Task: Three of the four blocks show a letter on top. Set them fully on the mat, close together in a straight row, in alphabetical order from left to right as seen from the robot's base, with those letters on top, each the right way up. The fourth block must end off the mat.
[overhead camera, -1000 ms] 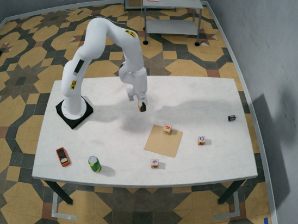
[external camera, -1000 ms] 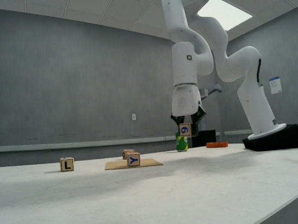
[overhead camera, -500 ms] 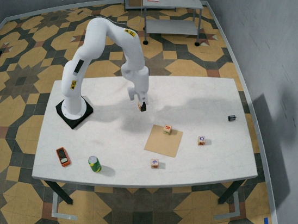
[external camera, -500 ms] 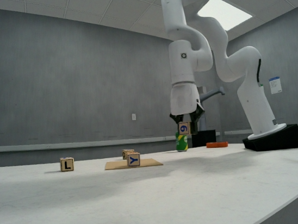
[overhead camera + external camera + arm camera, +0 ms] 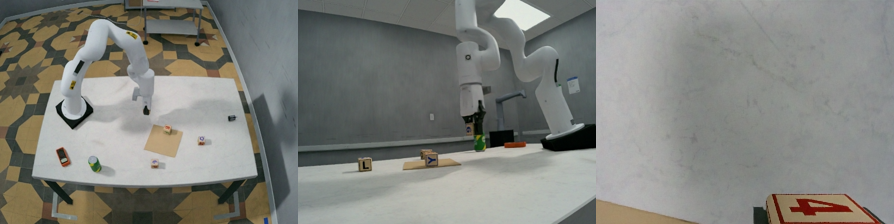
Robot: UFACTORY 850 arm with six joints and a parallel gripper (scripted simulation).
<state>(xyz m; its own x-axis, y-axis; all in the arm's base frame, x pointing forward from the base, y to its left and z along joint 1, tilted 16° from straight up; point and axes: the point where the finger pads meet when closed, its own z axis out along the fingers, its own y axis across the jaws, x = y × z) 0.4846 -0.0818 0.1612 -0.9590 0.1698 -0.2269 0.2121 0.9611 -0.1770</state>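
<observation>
Right now my hand is 17 cm to the left of the tan mat, 12 cm above it and 9 cm short of it. Also, from my hand: Q block: 32 cm ahead, 22 cm to the right, 10 cm below; then green can: 35 cm behind, 33 cm to the right, 6 cm below; then J block: right at my hand.
</observation>
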